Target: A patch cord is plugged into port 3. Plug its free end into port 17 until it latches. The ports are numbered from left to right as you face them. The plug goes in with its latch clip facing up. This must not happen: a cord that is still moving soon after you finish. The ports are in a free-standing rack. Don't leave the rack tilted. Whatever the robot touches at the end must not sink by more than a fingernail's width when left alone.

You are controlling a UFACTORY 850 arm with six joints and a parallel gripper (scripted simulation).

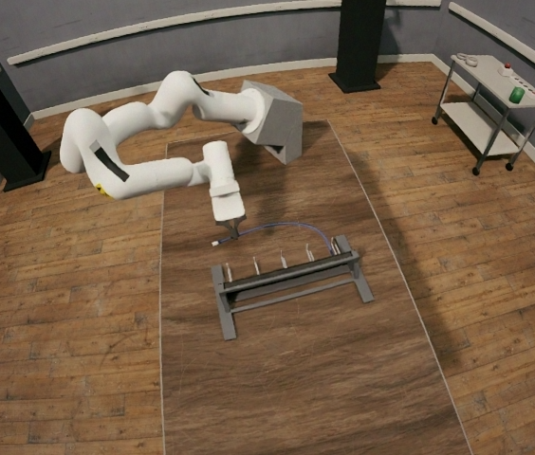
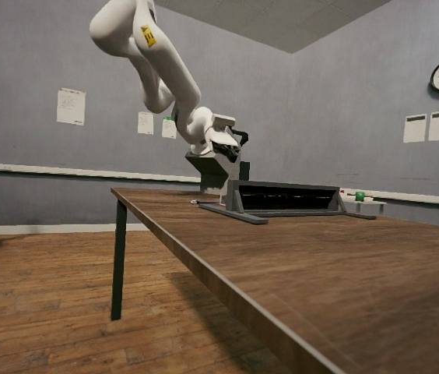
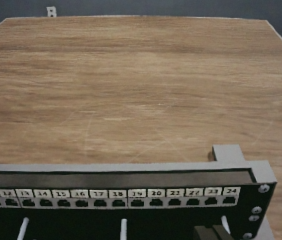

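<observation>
Now: the white plug 11 cm behind my hand, 8 cm to the right of it and 17 cm below it.
</observation>
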